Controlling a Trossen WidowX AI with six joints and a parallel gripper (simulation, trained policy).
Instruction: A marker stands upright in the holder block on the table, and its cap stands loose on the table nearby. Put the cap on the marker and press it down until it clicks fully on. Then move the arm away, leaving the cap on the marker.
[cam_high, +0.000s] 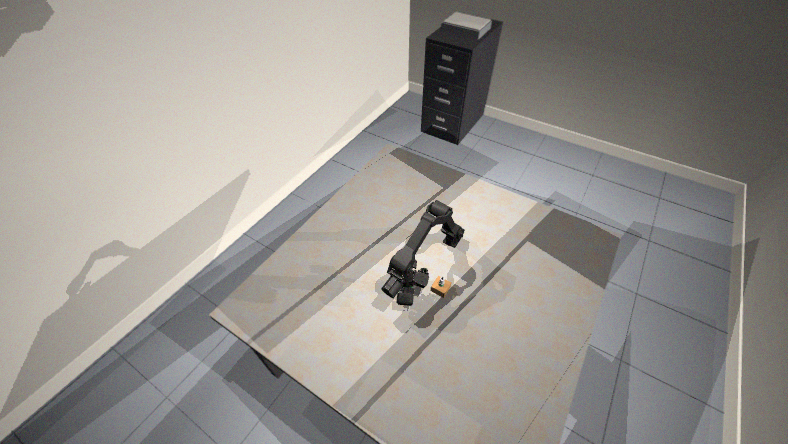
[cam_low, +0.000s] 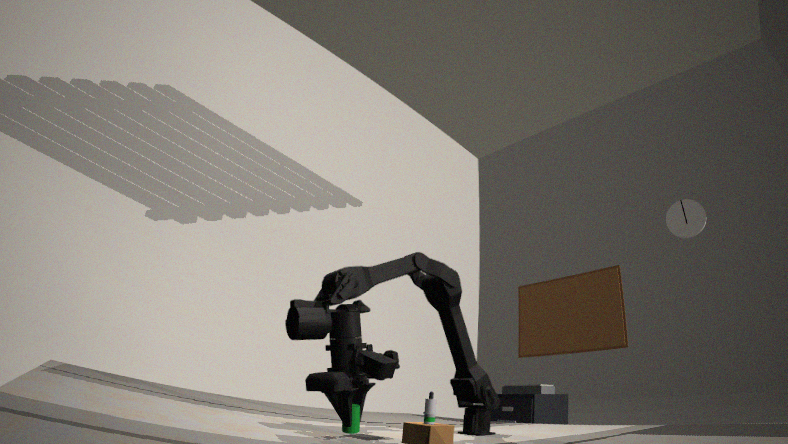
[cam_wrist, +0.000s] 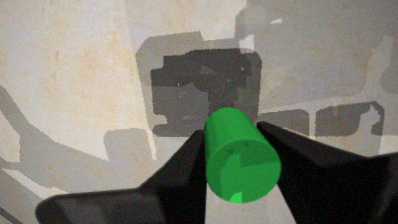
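Right now my gripper tip is 80 mm past the holder block and 110 mm to the right of it. From my gripper tip the other things lie so: green cap 10 mm above.
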